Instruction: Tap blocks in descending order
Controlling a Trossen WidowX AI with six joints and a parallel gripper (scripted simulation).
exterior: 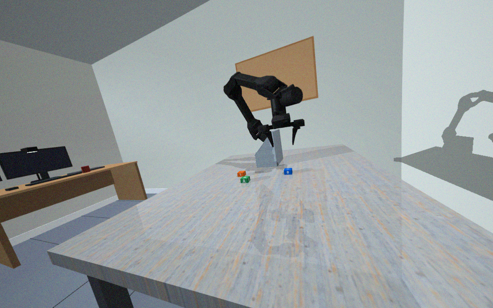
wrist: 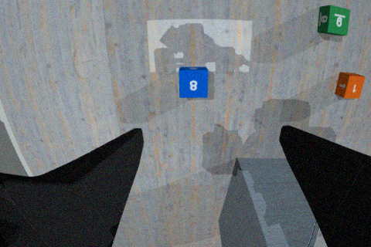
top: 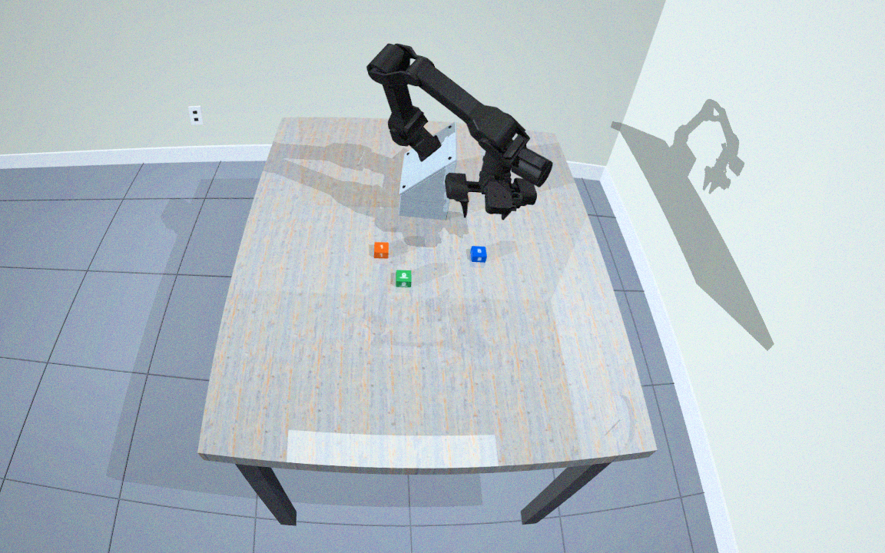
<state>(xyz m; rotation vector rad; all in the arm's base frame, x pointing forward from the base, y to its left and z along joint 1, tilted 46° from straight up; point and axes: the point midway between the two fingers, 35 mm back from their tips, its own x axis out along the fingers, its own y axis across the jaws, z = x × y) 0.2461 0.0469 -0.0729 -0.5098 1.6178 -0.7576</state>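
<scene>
The green block is 70 mm ahead of my gripper tip, 170 mm to the right of it and 110 mm below it. From my gripper tip the other things lie so: blue block: 10 mm to the left, 110 mm below; orange block: 20 mm behind, 210 mm to the right, 110 mm below.
</scene>
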